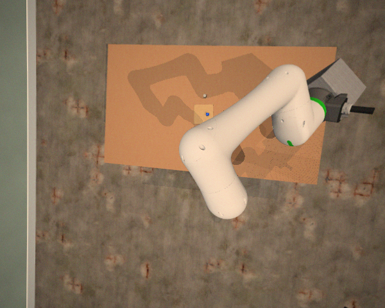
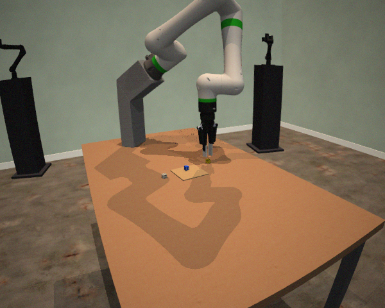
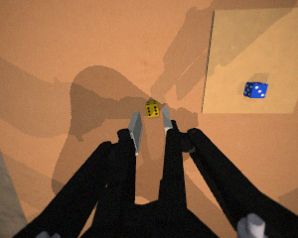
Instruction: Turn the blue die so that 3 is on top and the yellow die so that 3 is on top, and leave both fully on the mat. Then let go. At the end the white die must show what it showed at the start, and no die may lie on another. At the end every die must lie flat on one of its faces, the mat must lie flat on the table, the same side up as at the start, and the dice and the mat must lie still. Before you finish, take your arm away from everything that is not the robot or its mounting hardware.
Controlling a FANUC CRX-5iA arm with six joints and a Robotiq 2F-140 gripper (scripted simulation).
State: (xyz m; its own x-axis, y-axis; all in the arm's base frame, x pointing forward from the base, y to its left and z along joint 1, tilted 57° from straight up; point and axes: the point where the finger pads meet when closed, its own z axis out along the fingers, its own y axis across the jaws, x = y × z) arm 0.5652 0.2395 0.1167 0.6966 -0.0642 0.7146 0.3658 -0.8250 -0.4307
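Right now the yellow die is 60 mm below my hand. Also, from my hand: blue die: 130 mm to the right, 80 mm ahead, 60 mm below; then white die: 250 mm to the right, 140 mm ahead, 60 mm below; then tan mat: 120 mm to the right, 110 mm ahead, 70 mm below.
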